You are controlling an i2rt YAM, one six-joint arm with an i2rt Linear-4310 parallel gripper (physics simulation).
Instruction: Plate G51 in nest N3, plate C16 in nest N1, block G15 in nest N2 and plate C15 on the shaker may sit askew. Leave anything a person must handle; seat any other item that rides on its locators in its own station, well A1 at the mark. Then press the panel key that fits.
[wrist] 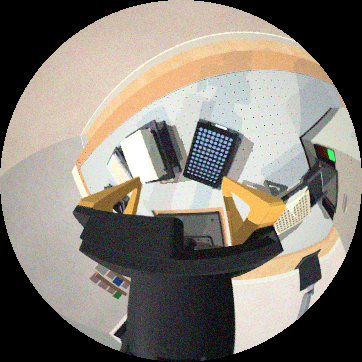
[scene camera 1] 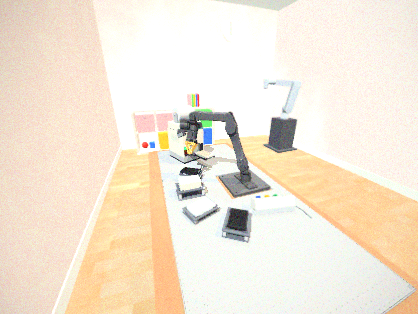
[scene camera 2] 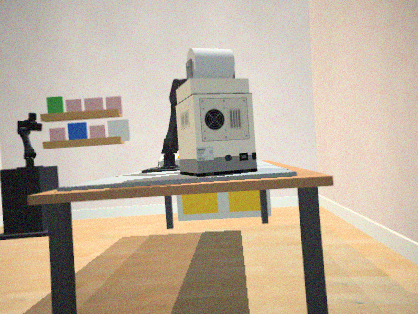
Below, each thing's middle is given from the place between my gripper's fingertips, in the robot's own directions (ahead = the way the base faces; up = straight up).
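I look at the cream plate [wrist: 142,156] and find my hand 50 mm short of it. My hand is also 120 mm above the plate, and 160 mm to the right of it.
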